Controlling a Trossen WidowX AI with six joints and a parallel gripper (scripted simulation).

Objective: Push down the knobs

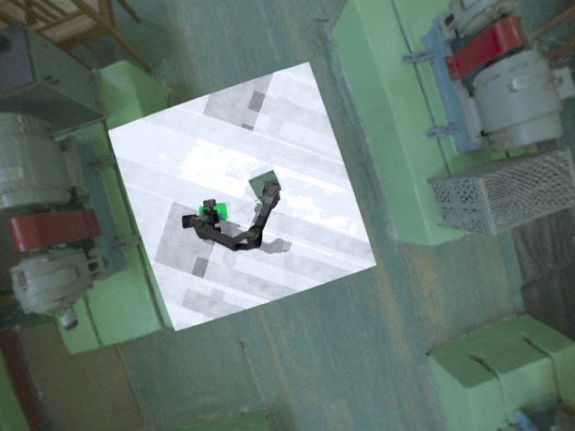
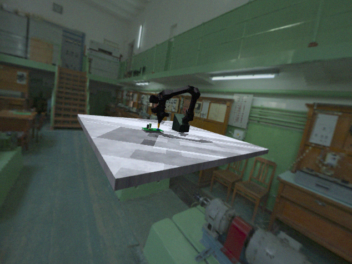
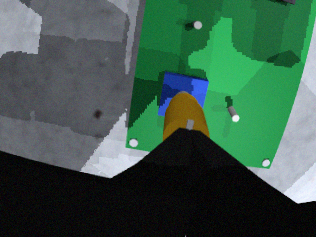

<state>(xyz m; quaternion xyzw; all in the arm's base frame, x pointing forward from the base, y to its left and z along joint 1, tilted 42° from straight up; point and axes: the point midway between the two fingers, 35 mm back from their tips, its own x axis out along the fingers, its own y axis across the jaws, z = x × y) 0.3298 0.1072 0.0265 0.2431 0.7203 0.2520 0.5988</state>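
Now: gripper tip 7 cm short of the green knob and 3 cm above it.
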